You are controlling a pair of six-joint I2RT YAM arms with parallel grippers.
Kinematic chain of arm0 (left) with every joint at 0, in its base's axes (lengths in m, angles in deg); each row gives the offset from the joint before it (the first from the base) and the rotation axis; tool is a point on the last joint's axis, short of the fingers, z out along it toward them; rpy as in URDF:
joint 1: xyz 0 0 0.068 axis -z
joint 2: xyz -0.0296 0.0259 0.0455 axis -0.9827 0.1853 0
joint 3: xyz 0.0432 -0.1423 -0.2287 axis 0.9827 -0.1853 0
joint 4: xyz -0.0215 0.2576 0.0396 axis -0.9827 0.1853 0
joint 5: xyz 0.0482 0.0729 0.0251 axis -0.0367 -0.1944 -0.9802
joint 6: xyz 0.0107 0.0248 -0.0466 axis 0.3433 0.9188 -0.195
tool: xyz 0 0 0 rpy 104.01 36.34 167.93
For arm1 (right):
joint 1: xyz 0 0 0.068 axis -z
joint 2: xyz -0.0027 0.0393 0.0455 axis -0.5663 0.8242 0
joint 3: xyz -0.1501 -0.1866 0.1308 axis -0.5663 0.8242 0
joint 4: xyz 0.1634 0.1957 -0.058 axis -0.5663 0.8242 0
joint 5: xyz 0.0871 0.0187 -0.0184 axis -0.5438 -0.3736 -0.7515
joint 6: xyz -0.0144 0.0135 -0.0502 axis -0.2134 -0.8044 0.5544
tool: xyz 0 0 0 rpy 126.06 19.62 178.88
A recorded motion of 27 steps. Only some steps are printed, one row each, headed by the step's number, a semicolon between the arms.
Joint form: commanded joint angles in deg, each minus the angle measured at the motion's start. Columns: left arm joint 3, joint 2, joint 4, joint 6, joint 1, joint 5; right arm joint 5, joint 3, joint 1, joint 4, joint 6, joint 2.
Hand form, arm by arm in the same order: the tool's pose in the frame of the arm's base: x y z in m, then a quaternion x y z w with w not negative. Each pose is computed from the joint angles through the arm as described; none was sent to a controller.
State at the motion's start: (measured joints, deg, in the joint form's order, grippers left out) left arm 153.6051 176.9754 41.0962 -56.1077 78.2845 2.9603; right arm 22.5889 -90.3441 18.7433 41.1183 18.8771 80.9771
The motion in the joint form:
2: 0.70 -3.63 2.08 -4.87 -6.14 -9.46; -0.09 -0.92 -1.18 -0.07 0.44 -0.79
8: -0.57 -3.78 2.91 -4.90 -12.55 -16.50; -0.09 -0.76 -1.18 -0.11 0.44 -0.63
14: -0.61 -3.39 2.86 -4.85 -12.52 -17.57; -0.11 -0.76 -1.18 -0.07 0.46 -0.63
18: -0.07 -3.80 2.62 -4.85 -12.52 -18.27; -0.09 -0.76 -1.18 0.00 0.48 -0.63
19: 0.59 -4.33 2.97 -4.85 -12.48 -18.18; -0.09 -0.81 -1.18 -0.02 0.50 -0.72
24: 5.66 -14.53 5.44 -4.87 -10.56 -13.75; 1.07 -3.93 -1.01 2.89 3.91 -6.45
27: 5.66 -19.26 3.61 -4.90 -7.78 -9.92; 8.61 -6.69 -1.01 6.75 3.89 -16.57
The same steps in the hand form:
2: 0.4009 0.0486 0.2070 -0.11154 0.98315 -0.02572 0.14254; 0.3779 0.1216 0.2488 0.02397 0.98247 0.13716 0.12399
8: 0.3869 0.0961 0.2015 -0.17499 0.97596 0.04192 0.12301; 0.3780 0.1217 0.2469 0.02420 0.98285 0.13641 0.12171
14: 0.3873 0.0967 0.1988 -0.17533 0.97595 0.05098 0.11908; 0.3780 0.1217 0.2469 0.02403 0.98289 0.13644 0.12135
18: 0.3885 0.0974 0.2043 -0.17630 0.97415 0.05762 0.12893; 0.3779 0.1216 0.2469 0.02395 0.98301 0.13607 0.12086
19: 0.3887 0.0971 0.2108 -0.17604 0.97323 0.05721 0.13624; 0.3778 0.1216 0.2477 0.02364 0.98279 0.13648 0.12219
24: 0.3727 0.0773 0.3011 -0.15246 0.95631 0.02160 0.24853; 0.3630 0.1152 0.2984 -0.00669 0.97432 0.13754 0.17818
27: 0.3627 0.0547 0.3322 -0.11784 0.94503 -0.01525 0.30462; 0.3228 0.0982 0.3689 0.00614 0.95753 0.09896 0.27075

